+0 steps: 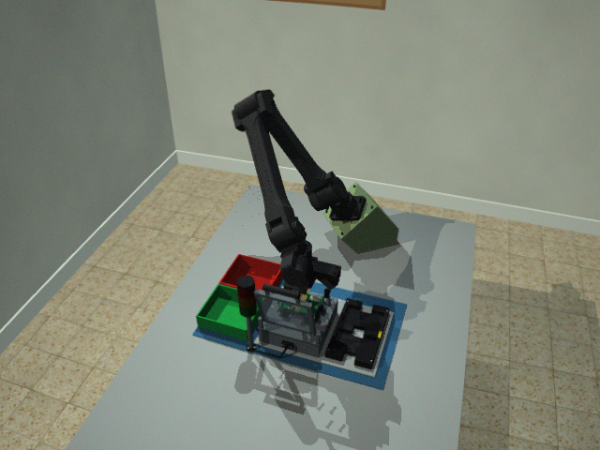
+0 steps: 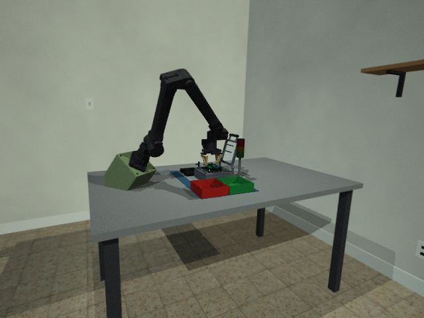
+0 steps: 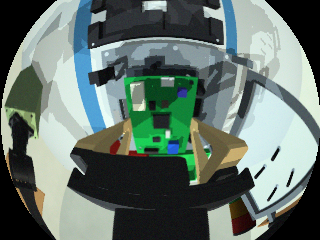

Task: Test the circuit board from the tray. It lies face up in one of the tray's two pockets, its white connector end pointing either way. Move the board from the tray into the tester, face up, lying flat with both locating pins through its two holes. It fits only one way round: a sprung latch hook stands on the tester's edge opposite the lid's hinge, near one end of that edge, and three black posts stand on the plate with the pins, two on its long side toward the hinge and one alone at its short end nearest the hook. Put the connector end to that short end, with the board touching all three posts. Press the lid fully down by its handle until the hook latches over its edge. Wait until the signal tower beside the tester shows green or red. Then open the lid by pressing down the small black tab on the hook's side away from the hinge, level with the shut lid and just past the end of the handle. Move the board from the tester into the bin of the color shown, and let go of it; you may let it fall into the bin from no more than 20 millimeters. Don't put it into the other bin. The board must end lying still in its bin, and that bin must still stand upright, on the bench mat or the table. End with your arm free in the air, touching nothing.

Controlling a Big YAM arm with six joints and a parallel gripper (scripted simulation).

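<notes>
Now: the tester plate 2 cm below my hand, 1 cm to the left of it and 1 cm ahead of it. Round my hand: latch hook (6 cm to the left, 6 cm behind, 1 cm below); then green circuit board (right at my hand); then clear lid (12 cm ahead, 9 cm above, 1 cm to the left).
</notes>
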